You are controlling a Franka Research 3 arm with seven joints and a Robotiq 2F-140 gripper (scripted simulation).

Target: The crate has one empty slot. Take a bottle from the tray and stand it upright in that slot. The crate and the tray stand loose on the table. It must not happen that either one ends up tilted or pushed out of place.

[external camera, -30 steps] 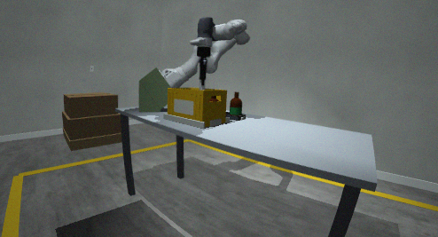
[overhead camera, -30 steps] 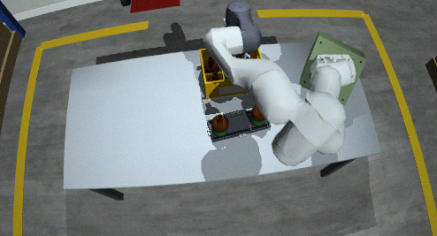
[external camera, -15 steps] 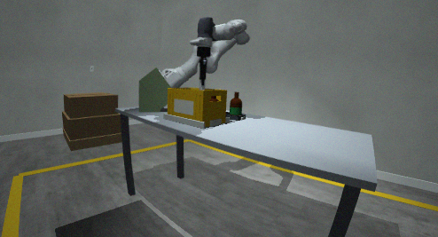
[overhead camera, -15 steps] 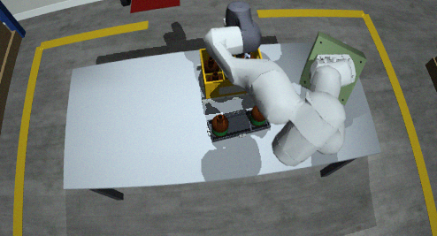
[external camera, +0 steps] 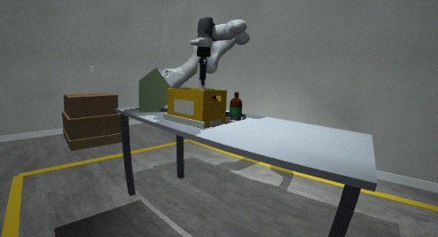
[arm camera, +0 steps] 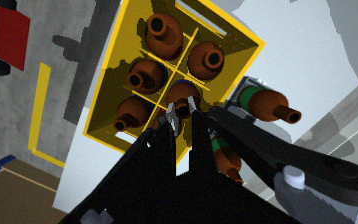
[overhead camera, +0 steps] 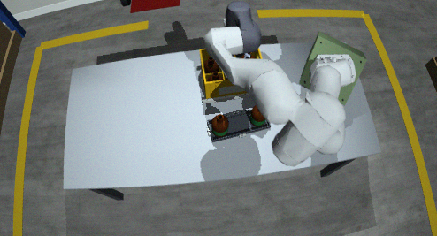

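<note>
Right now the yellow crate is 11 cm below my hand, 4 cm to the right of it and 1 cm ahead of it. Round my hand: dark tray 19 cm to the left, 18 cm below, 3 cm behind.
</note>
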